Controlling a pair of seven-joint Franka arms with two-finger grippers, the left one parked.
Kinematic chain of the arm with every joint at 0, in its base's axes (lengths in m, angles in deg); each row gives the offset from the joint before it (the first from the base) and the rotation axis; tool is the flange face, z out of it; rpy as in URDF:
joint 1: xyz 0 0 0.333 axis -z
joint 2: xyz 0 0 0 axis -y
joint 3: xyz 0 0 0.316 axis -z
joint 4: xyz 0.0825 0 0 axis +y
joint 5: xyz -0.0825 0 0.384 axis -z
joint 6: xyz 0 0 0 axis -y
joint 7: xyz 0.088 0 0 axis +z
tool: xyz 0 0 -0.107 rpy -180 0 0
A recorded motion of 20 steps. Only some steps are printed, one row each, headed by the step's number.
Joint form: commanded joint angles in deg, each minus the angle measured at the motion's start. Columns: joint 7, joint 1, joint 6, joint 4, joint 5, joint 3, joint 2.
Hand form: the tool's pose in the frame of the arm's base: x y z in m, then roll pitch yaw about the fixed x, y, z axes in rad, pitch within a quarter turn. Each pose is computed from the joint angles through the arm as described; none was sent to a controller.
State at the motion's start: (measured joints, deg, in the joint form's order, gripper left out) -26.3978 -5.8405 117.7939 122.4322 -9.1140 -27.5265 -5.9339
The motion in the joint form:
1: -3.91 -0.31 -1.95 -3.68 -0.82 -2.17 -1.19
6: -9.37 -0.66 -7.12 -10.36 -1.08 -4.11 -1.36
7: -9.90 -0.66 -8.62 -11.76 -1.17 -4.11 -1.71
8: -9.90 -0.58 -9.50 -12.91 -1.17 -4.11 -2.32
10: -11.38 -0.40 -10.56 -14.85 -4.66 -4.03 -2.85
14: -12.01 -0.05 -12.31 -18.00 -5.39 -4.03 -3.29
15: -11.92 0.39 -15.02 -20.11 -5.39 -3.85 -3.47
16: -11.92 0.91 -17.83 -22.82 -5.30 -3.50 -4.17
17: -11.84 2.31 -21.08 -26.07 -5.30 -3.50 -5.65
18: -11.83 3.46 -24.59 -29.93 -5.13 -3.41 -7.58
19: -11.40 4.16 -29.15 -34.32 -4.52 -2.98 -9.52
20: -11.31 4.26 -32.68 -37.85 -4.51 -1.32 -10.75
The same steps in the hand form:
1: 0.4412 0.3262 0.3676 -3.0492 0.2493 0.0215
6: 0.4430 0.3540 0.4127 -3.0417 0.2463 -0.0197
7: 0.4454 0.3556 0.4190 -3.0428 0.2564 -0.0254
8: 0.4490 0.3564 0.4218 -3.0399 0.2638 -0.0240
10: 0.4534 0.3607 0.4326 -2.9948 0.3019 -0.0648
14: 0.4622 0.3623 0.4522 -2.9704 0.3018 -0.0744
15: 0.4673 0.3582 0.4642 -2.9731 0.3134 -0.0728
16: 0.4762 0.3522 0.4762 -2.9737 0.3263 -0.0760
17: 0.4905 0.3411 0.4856 -2.9719 0.3519 -0.0853
18: 0.5057 0.3303 0.4951 -2.9698 0.3783 -0.0916
19: 0.5192 0.3180 0.5065 -2.9773 0.4050 -0.0861
20: 0.5325 0.3016 0.5170 -2.9836 0.4235 -0.1029

